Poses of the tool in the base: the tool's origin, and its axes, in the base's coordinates. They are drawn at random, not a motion.
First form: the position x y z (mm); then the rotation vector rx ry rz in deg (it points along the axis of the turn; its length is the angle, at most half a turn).
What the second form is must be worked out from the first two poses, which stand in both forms.
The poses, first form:
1: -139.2, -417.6, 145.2, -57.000, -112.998, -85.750
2: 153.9, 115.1, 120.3, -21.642, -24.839, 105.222
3: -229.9, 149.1, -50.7, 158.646, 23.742, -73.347
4: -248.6, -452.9, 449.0, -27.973, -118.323, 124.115
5: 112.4, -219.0, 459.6, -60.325, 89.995, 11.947
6: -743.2, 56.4, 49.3, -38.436, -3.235, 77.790
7: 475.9, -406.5, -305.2, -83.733, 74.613, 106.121
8: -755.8, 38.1, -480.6, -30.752, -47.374, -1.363
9: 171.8, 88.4, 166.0, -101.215, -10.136, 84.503
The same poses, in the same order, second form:
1:
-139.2, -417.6, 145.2
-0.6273, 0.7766, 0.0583
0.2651, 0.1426, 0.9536
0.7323, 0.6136, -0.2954

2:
153.9, 115.1, 120.3
-0.2944, -0.8358, -0.4635
0.9548, -0.2779, -0.1053
-0.0408, -0.4736, 0.8798

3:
-229.9, 149.1, -50.7
0.6183, 0.2681, -0.7388
0.2157, -0.9618, -0.1685
-0.7558, -0.0551, -0.6525

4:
-248.6, -452.9, 449.0
-0.9424, 0.1408, -0.3035
0.2965, -0.0692, -0.9525
-0.1551, -0.9876, 0.0235

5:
112.4, -219.0, 459.6
0.0805, -0.7093, 0.7003
-0.5021, 0.5781, 0.6432
-0.8611, -0.4033, -0.3096

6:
-743.2, 56.4, 49.3
0.2404, -0.8790, -0.4118
0.9101, 0.0566, 0.4105
-0.3374, -0.4735, 0.8136

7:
475.9, -406.5, -305.2
-0.3425, -0.7954, -0.5001
-0.2015, -0.4577, 0.8660
-0.9177, 0.3974, -0.0034

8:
-755.8, 38.1, -480.6
0.6847, 0.2246, -0.6933
0.1844, 0.8670, 0.4629
0.7051, -0.4448, 0.5523

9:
171.8, 88.4, 166.0
0.3074, -0.3750, -0.8746
0.5712, -0.6624, 0.4847
-0.7611, -0.6485, 0.0106

